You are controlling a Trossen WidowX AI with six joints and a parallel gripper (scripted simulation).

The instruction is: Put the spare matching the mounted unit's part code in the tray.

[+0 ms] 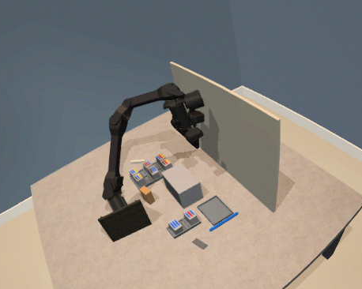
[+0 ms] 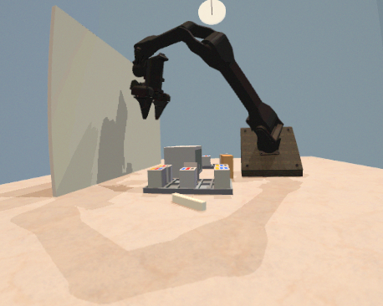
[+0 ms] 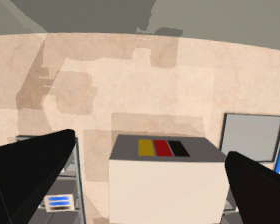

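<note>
Now: gripper tip 160 mm above the grey spare block, 150 mm to the right of it and 90 mm past it. Also, from my gripper tip: beige panel (120 mm ahead, 40 mm to the right, 30 mm above); grey mounted unit (150 mm below, 110 mm behind, 30 mm to the right); grey tray (210 mm to the right, 190 mm below, 60 mm behind).
</note>
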